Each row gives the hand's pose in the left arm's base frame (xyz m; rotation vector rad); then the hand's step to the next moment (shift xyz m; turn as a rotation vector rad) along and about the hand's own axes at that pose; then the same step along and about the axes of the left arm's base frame.
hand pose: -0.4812 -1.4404 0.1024 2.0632 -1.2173 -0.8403
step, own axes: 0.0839 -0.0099 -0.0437 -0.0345 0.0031 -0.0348
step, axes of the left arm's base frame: 0.0705 -0.0639 0.0015 0.0118 0.0357 0.0316
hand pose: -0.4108 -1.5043 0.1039 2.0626 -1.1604 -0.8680
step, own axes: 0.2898 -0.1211 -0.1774 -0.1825 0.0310 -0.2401
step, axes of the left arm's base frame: 0.3127 -0.1706 -0.0568 0.0989 0.1932 0.2117
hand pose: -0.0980 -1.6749 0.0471 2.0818 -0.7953 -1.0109
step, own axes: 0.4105 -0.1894 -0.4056 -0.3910 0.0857 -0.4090
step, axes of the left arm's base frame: 0.5889 -0.0745 -0.1286 0.1200 0.3703 0.4195
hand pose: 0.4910 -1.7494 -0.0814 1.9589 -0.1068 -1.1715
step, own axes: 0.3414 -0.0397 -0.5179 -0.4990 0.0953 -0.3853
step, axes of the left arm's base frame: 0.5739 0.1859 -0.1497 0.0444 0.3986 0.4956
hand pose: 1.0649 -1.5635 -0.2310 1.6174 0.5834 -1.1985
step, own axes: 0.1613 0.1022 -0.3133 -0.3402 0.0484 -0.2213
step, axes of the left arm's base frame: 0.2790 0.2169 -0.0986 -0.0008 0.2406 0.3304
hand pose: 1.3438 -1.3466 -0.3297 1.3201 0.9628 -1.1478
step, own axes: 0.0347 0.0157 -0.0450 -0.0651 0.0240 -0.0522
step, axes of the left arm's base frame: 0.0268 0.0409 -0.0330 0.0152 0.0546 0.0658
